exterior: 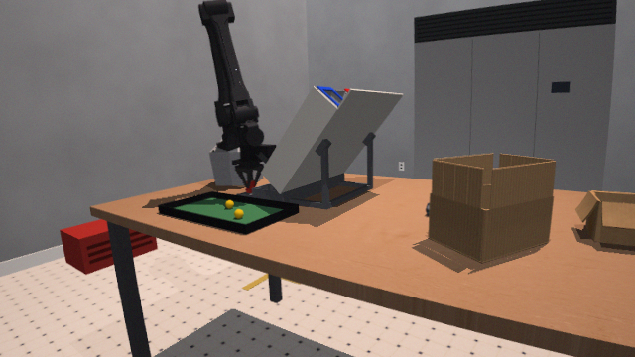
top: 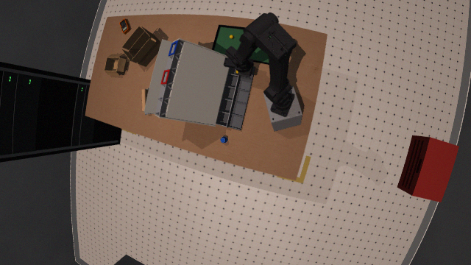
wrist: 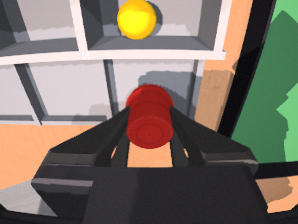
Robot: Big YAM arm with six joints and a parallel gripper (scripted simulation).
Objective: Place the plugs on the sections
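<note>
Right now the green tray is 10 cm ahead of my hand, 17 cm to the right of it and 4 cm below it. Also, from my hand: cardboard box: 76 cm ahead, 4 cm to the left, 3 cm above; then sloped grey cover: 17 cm ahead, 18 cm to the left, 17 cm above.
</note>
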